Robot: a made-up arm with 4 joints.
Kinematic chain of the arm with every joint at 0, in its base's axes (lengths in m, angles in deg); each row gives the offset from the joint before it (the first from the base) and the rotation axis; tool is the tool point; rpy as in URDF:
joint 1: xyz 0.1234 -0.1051 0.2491 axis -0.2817 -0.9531 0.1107
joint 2: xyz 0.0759 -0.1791 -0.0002 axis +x
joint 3: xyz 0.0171 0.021 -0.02 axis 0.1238 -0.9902 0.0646
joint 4: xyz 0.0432 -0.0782 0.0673 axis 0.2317 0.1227 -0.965
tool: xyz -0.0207 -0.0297 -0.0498 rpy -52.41 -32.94 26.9
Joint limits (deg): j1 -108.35..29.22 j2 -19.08..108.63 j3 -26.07..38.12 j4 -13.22..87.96
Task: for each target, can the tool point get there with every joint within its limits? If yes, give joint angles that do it. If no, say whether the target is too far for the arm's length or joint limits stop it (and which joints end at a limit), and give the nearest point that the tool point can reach.
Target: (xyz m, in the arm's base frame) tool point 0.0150 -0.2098 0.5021
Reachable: no: joint limits stop it (at a limit: joint 1, joint 2, joint 3, joint 4) | nearest point 0.2040 -0.2922 0.3347 | short by 0.266 m
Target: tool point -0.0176 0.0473 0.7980
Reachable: no: too far | nearest point 0.2096 -0.2908 0.3376 | short by 0.615 m
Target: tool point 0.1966 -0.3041 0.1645
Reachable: yes | joints -21.57 54.27 -5.15 64.92
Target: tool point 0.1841 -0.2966 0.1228
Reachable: yes | joints -22.03 72.60 2.30 16.94
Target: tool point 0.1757 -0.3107 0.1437
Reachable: yes | joints -26.88 49.90 11.05 46.15
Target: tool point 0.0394 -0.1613 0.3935
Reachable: no: joint limits stop it (at a limit: joint 1, joint 2, joint 3, joint 4) | nearest point 0.2040 -0.2922 0.3347 | short by 0.218 m
